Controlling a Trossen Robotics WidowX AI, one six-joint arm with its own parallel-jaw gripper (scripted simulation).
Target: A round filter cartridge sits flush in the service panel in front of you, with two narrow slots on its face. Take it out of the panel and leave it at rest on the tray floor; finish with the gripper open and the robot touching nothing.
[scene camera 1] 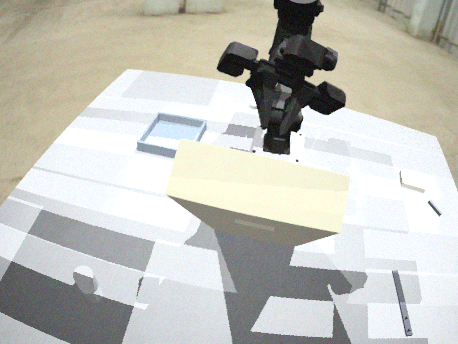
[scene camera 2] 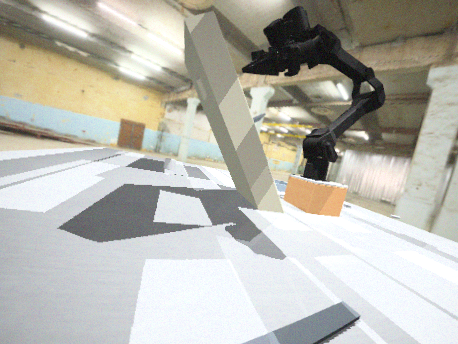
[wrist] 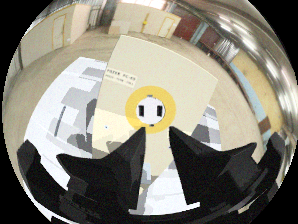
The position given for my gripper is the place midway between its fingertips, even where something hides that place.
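Observation:
Cream service panel (scene camera 1: 260,197), also (scene camera 2: 207,59) and (wrist: 136,68). Blue-grey tray (scene camera 1: 162,136). My gripper (scene camera 1: 273,132), also (scene camera 2: 244,70) and (wrist: 157,130).

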